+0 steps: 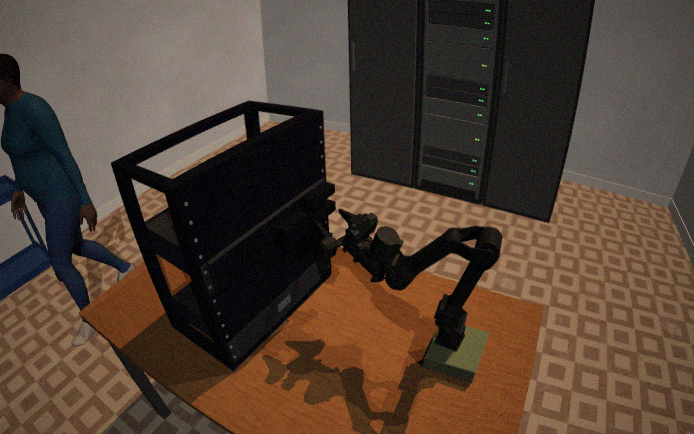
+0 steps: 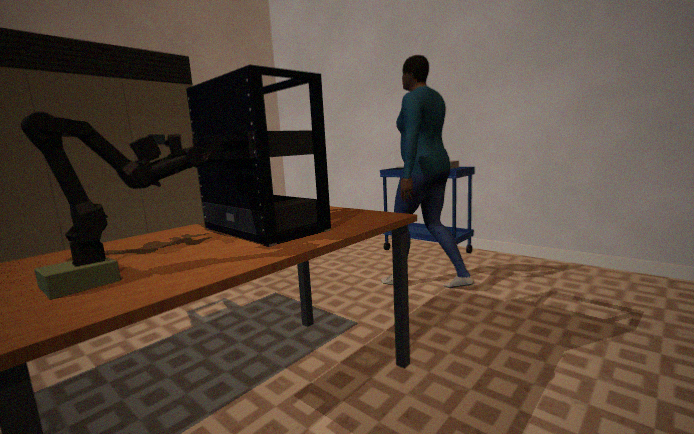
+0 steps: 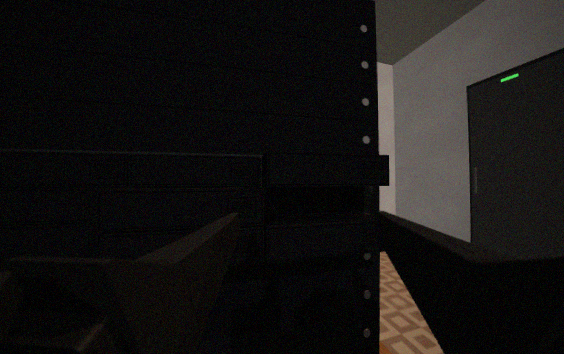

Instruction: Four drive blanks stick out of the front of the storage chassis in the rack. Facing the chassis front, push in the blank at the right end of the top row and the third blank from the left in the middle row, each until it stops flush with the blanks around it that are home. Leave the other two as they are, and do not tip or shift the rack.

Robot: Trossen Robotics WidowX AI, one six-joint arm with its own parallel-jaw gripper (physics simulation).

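Frame: origin at the arm's base, x back, y left, z down, level; millimetres.
Seen in the pictures: gripper, fingertip midpoint: (image 1: 327, 215) (image 2: 215, 147) (image 3: 306, 219); arm's base at its link origin: (image 1: 450, 339) (image 2: 88, 262).
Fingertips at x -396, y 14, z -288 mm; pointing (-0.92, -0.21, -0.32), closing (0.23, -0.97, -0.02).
Note:
Pixels of each thing's top centre, then the offset from my fingertips to it. "pt": a spot on its surface instead. Level surfaces: height alone.
- top row at a spot on its surface: (image 3: 325, 170) (image 1: 322, 197) pt dz -31, dx -34, dy -28 mm
- blank at its top centre: (image 3: 307, 211) (image 1: 307, 204) (image 2: 246, 149) dz +12, dx -95, dy -33 mm
- wooden table at its surface level: dz +343 mm
The black rack (image 1: 180, 135) (image 2: 317, 117) (image 3: 364, 45) stands upright on the table. Its storage chassis (image 1: 255, 250) (image 3: 125, 170) is very dark. The blank at the right end of the top row (image 1: 326, 189) (image 3: 325, 170) sticks out. Another blank (image 1: 327, 206) sticks out below it at the right end; its row is hard to tell. The third blank of the middle row cannot be made out. My gripper (image 1: 333, 228) (image 2: 204, 153) (image 3: 306, 219) is open and empty at the chassis front's right part, its fingertips lower than the top-right blank. Contact is unclear.
The arm's green base block (image 1: 455, 353) (image 2: 76, 278) sits on the wooden table (image 1: 486, 409) (image 2: 368, 225). Tall dark cabinets (image 1: 383, 102) (image 3: 515, 165) stand behind. A person (image 1: 38, 138) (image 2: 427, 117) is beyond the rack, near a blue cart (image 1: 23, 266) (image 2: 469, 204).

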